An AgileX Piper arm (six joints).
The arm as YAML. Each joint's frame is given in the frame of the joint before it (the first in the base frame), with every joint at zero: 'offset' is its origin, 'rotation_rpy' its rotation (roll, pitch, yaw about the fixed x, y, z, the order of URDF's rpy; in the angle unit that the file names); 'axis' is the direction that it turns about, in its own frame. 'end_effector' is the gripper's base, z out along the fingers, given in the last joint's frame.
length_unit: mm
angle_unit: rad
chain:
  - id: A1
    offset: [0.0, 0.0, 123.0]
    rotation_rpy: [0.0, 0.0, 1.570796]
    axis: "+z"
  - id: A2
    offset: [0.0, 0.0, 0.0]
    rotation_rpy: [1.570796, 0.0, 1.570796]
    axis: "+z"
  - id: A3
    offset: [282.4, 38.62, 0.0]
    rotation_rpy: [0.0, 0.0, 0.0]
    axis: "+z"
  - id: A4
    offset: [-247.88, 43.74, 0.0]
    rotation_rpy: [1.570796, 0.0, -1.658]
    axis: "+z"
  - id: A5
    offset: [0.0, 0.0, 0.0]
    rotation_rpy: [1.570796, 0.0, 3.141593]
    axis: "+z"
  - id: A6
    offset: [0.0, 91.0, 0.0]
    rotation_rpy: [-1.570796, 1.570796, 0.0]
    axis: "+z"
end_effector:
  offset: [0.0, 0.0, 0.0]
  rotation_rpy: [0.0, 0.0, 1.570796]
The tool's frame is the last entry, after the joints.
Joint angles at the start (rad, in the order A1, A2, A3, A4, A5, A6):
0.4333, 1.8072, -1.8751, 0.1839, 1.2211, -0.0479
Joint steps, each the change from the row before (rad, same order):
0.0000, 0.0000, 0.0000, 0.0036, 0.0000, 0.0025
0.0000, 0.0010, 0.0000, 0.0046, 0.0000, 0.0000
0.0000, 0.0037, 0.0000, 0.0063, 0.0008, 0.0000
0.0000, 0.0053, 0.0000, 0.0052, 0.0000, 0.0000
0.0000, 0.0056, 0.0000, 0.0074, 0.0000, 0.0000
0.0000, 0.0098, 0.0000, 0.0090, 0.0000, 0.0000
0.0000, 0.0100, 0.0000, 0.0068, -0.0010, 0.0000
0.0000, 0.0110, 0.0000, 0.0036, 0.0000, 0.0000
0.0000, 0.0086, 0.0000, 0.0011, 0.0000, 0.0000
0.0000, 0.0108, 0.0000, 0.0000, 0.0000, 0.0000
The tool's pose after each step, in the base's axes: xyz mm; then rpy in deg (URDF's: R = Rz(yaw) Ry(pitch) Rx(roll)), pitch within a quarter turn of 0, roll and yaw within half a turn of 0. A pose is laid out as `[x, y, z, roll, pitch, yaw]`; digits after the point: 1 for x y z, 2 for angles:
[348.9, 179.0, 370.8, 169.30, 29.05, -156.43]
[349.0, 179.4, 370.5, 169.00, 28.99, -156.54]
[349.5, 180.3, 369.1, 168.61, 28.72, -156.66]
[350.5, 181.2, 367.1, 168.28, 28.41, -156.78]
[351.4, 182.3, 365.0, 167.81, 28.08, -156.94]
[353.2, 184.0, 361.3, 167.26, 27.50, -157.13]
[355.2, 185.5, 357.5, 166.84, 26.97, -157.28]
[357.4, 186.8, 353.1, 166.64, 26.33, -157.35]
[359.1, 187.8, 349.7, 166.59, 25.84, -157.36]
[361.3, 188.8, 345.3, 166.62, 25.22, -157.35]

